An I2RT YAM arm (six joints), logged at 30 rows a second.
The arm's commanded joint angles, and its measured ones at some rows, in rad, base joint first. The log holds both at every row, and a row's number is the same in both.
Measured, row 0:
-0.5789, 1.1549, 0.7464, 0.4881, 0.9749, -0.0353
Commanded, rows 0 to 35:
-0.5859, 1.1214, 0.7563, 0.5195, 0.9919, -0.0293
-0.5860, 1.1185, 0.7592, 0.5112, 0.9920, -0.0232
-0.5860, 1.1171, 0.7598, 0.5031, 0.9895, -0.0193
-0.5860, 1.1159, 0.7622, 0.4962, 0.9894, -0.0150
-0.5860, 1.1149, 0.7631, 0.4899, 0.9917, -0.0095
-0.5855, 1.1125, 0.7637, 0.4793, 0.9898, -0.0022
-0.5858, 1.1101, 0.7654, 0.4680, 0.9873, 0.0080
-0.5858, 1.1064, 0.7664, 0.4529, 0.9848, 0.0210
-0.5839, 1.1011, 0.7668, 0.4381, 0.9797, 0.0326
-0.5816, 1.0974, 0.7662, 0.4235, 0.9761, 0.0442
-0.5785, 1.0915, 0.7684, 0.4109, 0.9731, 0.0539
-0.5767, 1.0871, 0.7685, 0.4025, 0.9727, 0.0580
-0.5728, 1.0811, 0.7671, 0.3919, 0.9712, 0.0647
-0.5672, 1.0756, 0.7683, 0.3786, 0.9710, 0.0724
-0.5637, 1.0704, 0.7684, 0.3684, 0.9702, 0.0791
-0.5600, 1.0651, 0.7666, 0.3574, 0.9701, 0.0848
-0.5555, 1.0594, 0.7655, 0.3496, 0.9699, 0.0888
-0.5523, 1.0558, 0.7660, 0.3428, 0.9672, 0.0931
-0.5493, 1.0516, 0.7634, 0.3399, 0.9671, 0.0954
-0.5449, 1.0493, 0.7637, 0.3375, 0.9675, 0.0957
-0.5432, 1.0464, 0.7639, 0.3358, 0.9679, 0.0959
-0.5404, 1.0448, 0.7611, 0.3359, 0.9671, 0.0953
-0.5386, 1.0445, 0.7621, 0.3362, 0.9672, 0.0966
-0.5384, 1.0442, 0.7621, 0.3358, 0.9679, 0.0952
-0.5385, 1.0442, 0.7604, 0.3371, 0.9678, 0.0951
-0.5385, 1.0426, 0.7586, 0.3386, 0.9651, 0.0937
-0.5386, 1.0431, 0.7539, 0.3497, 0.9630, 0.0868
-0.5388, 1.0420, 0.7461, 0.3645, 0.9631, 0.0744
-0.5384, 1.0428, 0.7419, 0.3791, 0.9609, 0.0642
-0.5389, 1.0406, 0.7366, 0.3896, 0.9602, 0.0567
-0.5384, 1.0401, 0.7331, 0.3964, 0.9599, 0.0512
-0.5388, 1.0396, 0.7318, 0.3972, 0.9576, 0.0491
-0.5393, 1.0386, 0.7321, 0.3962, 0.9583, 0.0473
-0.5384, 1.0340, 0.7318, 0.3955, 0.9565, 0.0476
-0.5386, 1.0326, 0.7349, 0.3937, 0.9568, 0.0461
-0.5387, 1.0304, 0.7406, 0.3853, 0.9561, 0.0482
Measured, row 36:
-0.5419, 1.0580, 0.7341, 0.3340, 0.9478, 0.0570
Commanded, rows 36 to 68:
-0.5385, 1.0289, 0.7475, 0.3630, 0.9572, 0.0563
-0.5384, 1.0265, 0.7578, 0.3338, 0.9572, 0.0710
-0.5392, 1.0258, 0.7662, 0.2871, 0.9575, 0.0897
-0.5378, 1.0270, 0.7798, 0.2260, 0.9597, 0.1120
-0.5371, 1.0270, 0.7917, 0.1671, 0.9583, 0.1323
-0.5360, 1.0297, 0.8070, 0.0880, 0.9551, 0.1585
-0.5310, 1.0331, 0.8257, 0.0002, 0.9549, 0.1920
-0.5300, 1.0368, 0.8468, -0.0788, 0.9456, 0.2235
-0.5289, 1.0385, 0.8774, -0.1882, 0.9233, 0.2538
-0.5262, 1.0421, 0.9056, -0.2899, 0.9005, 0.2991
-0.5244, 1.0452, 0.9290, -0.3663, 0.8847, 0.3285
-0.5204, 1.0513, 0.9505, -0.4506, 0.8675, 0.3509
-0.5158, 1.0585, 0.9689, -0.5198, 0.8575, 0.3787
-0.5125, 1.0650, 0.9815, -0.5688, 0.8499, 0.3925
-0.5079, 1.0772, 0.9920, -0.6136, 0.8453, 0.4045
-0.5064, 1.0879, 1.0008, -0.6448, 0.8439, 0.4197
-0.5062, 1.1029, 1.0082, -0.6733, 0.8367, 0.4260
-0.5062, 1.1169, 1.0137, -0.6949, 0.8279, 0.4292
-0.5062, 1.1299, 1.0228, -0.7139, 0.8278, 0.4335
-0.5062, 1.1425, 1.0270, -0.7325, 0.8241, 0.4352
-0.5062, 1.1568, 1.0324, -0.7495, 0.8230, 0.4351
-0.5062, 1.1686, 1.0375, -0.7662, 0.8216, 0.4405
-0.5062, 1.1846, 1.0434, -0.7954, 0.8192, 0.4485
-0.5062, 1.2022, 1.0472, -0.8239, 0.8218, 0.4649
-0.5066, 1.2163, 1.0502, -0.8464, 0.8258, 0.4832
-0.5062, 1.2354, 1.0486, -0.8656, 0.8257, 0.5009
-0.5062, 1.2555, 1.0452, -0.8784, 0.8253, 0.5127
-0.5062, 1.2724, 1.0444, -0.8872, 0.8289, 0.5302
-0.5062, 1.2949, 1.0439, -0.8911, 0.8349, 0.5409
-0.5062, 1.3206, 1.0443, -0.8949, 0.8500, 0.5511
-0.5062, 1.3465, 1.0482, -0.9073, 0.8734, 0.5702
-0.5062, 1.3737, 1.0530, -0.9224, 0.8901, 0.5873
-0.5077, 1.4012, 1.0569, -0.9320, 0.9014, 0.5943
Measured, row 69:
-0.5106, 1.3571, 1.0248, -0.8600, 0.8349, 0.5091
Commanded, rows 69 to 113:
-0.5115, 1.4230, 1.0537, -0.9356, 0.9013, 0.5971
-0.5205, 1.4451, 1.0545, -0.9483, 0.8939, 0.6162
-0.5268, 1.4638, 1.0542, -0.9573, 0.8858, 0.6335
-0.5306, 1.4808, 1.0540, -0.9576, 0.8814, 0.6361
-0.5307, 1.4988, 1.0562, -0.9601, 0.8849, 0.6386
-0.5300, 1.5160, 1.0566, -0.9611, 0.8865, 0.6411
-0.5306, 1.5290, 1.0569, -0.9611, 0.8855, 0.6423
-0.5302, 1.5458, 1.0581, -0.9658, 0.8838, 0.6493
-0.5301, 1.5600, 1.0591, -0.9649, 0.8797, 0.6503
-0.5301, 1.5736, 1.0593, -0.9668, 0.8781, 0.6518
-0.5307, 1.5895, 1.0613, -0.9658, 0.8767, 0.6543
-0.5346, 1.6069, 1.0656, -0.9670, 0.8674, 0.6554
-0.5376, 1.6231, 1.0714, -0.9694, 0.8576, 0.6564
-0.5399, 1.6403, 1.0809, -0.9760, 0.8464, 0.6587
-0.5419, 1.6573, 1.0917, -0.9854, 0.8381, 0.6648
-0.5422, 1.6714, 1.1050, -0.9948, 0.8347, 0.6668
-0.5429, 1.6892, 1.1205, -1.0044, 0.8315, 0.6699
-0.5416, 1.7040, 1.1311, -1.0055, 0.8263, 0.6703
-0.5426, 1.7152, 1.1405, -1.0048, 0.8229, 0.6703
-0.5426, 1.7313, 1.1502, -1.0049, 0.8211, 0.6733
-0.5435, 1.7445, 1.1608, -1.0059, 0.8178, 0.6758
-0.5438, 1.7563, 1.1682, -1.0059, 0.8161, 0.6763
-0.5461, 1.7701, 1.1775, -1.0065, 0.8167, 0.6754
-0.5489, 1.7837, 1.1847, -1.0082, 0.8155, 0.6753
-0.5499, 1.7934, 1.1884, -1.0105, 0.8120, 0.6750
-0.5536, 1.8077, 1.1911, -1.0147, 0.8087, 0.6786
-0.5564, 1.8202, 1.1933, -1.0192, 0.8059, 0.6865
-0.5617, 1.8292, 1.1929, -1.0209, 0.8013, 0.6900
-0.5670, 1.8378, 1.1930, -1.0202, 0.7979, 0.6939
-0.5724, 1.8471, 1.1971, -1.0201, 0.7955, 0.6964
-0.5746, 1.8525, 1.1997, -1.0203, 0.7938, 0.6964
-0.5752, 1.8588, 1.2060, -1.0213, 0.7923, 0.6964
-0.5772, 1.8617, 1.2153, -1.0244, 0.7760, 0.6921
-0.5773, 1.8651, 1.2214, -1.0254, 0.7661, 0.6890
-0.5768, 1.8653, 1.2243, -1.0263, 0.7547, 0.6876
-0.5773, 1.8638, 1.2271, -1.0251, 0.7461, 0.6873
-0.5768, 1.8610, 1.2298, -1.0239, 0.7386, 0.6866
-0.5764, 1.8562, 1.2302, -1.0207, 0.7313, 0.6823
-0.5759, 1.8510, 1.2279, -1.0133, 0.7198, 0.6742
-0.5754, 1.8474, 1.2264, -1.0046, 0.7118, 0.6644
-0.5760, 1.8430, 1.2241, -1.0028, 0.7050, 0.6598
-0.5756, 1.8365, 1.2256, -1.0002, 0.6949, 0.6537
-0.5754, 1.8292, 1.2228, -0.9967, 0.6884, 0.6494
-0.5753, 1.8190, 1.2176, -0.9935, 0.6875, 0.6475
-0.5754, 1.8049, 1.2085, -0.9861, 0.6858, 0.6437
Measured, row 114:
-0.5743, 1.8568, 1.2095, -0.9802, 0.7048, 0.6342
